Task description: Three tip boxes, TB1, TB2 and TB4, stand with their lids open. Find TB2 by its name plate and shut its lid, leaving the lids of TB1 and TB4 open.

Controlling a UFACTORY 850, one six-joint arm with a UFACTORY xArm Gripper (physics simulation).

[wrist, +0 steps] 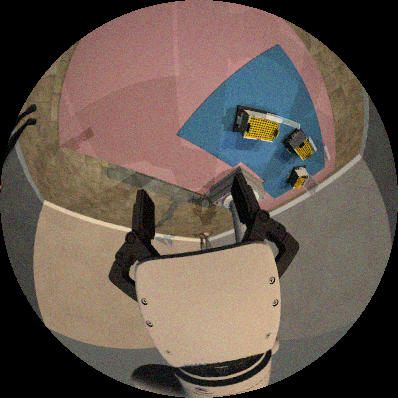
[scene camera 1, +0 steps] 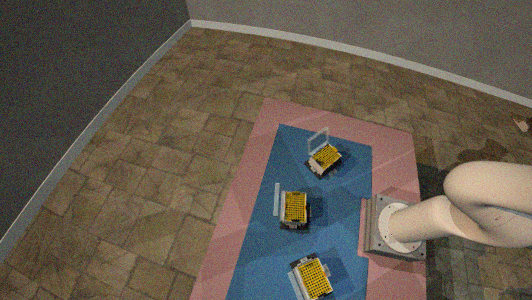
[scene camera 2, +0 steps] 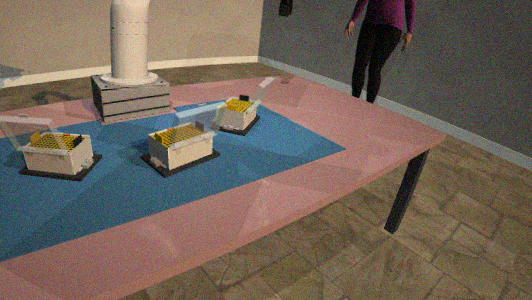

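Note:
The first tip box (scene camera 1: pixel 296 207) (scene camera 2: pixel 187 150) (wrist: pixel 305 150) stands in the middle of the row, its clear lid (scene camera 1: pixel 276 200) (scene camera 2: pixel 200 114) raised. The second tip box (scene camera 1: pixel 315 279) (scene camera 2: pixel 239 118) (wrist: pixel 261 127) stands at one end, its lid (scene camera 1: pixel 295 286) (scene camera 2: pixel 265 90) tilted open. The third tip box (scene camera 1: pixel 326 159) (scene camera 2: pixel 59 156) (wrist: pixel 299 177) stands at the other end, its lid (scene camera 1: pixel 318 132) (scene camera 2: pixel 27 120) up. All hold yellow racks. The name plates are too small to read, so I cannot tell which is TB2. My gripper (wrist: pixel 190 188) is open and empty, away from the boxes.
The boxes stand on a blue mat (scene camera 1: pixel 265 245) (scene camera 2: pixel 280 127) (wrist: pixel 275 65) on a pink table (scene camera 1: pixel 240 200) (scene camera 2: pixel 350 115) (wrist: pixel 125 55). The robot base (scene camera 1: pixel 372 225) (scene camera 2: pixel 132 102) stands beside the mat. A person (scene camera 2: pixel 380 45) stands beyond the table.

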